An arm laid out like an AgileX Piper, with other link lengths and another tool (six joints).
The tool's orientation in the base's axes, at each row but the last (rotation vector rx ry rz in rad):
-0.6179 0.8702 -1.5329
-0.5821 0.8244 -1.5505
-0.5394 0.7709 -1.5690
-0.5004 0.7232 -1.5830
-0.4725 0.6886 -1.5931
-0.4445 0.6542 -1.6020
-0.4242 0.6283 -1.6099
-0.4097 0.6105 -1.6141
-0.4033 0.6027 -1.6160
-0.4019 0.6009 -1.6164
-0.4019 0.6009 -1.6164
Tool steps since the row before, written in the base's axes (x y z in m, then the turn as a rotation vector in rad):
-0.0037 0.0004 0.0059 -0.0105 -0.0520 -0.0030
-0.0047 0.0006 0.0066 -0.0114 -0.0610 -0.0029
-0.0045 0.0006 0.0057 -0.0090 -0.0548 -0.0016
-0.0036 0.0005 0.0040 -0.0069 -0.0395 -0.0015
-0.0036 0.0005 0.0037 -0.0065 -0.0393 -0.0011
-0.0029 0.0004 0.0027 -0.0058 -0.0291 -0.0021
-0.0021 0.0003 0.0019 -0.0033 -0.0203 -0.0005
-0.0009 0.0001 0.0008 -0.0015 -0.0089 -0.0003
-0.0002 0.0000 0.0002 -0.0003 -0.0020 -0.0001
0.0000 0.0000 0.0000 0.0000 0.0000 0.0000
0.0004 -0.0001 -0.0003 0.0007 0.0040 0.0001
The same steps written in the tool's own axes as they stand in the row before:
-0.0004 -0.0070 0.0004 0.0530 -0.0031 -0.0008
-0.0005 -0.0081 0.0004 0.0620 -0.0035 0.0001
-0.0004 -0.0073 0.0004 0.0554 -0.0031 0.0017
-0.0003 -0.0054 0.0003 0.0401 -0.0023 0.0007
-0.0003 -0.0052 0.0003 0.0398 -0.0022 0.0012
-0.0002 -0.0040 0.0002 0.0297 -0.0016 -0.0007
-0.0002 -0.0028 0.0002 0.0205 -0.0011 0.0007
0.0000 -0.0012 0.0001 0.0090 -0.0005 0.0002
0.0000 -0.0003 0.0000 0.0020 -0.0001 0.0000
0.0000 0.0000 0.0000 0.0000 0.0000 0.0000
0.0001 0.0005 0.0000 -0.0041 0.0003 -0.0001

